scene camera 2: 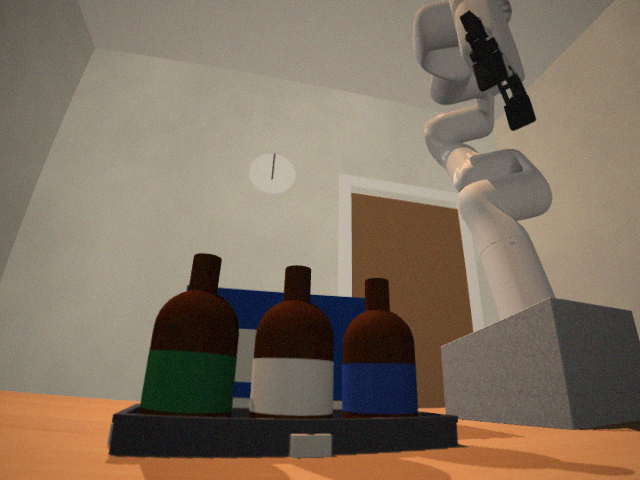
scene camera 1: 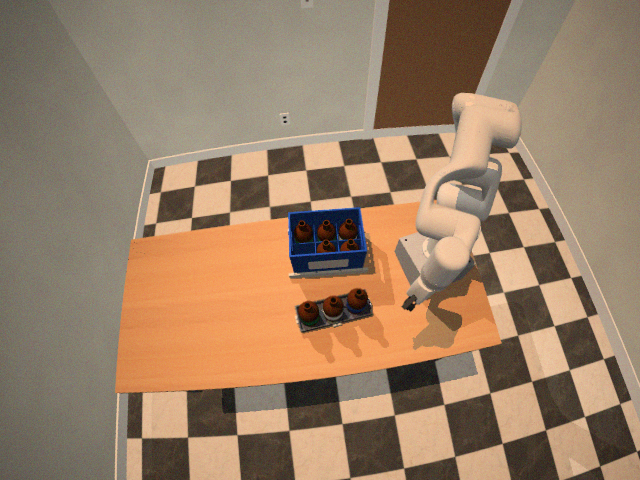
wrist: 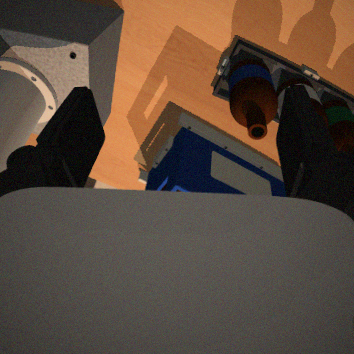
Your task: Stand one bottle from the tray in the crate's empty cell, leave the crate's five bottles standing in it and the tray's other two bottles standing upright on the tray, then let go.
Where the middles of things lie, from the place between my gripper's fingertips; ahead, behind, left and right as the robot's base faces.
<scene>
Right now my hand is 270 mm above the blue-labelled bottle [scene camera 2: 379, 380], 130 mm short of it and 110 mm to the left of it. Round my hand: pale strip [wrist: 184, 120] 340 mm below, 250 mm to the right, 220 mm ahead.
</scene>
